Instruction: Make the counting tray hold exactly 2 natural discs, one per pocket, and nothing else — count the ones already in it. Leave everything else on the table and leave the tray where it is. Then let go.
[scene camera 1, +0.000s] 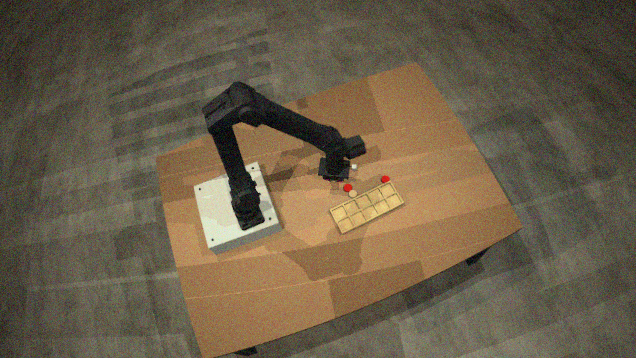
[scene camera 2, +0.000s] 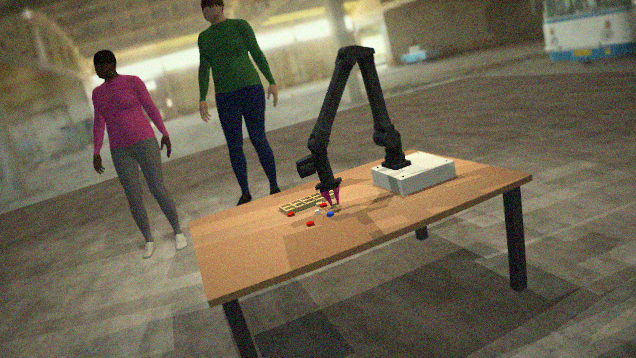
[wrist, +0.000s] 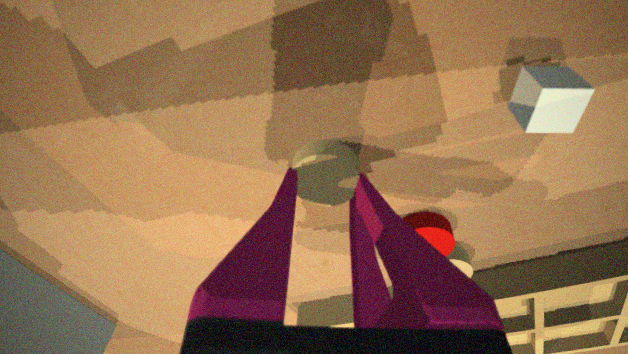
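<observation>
The pale wooden counting tray (scene camera 1: 372, 218) (scene camera 2: 300, 209) has two rows of pockets; no disc shows in them in scene camera 1. My gripper (scene camera 2: 334, 205) (wrist: 324, 180) is shut on a natural disc (wrist: 327, 175), one fingertip at each side, low over the table between the robot base and the tray; whether the disc touches the table I cannot tell. In scene camera 1 the hand hides the held disc. A second natural disc (scene camera 1: 353, 193) (wrist: 462, 269) lies by the tray's long edge, close to a red disc (scene camera 1: 348, 188) (scene camera 2: 323, 205) (wrist: 439, 239), partly behind the right finger in the wrist view.
A second red disc (scene camera 1: 385, 179) (scene camera 2: 290, 214) lies near the tray's far corner. A white cube (scene camera 1: 354, 167) (scene camera 2: 317, 212) (wrist: 557, 110) stands beside the hand. A blue disc (scene camera 2: 330, 214) and another red disc (scene camera 2: 310, 223) lie on the hand's side away from the tray.
</observation>
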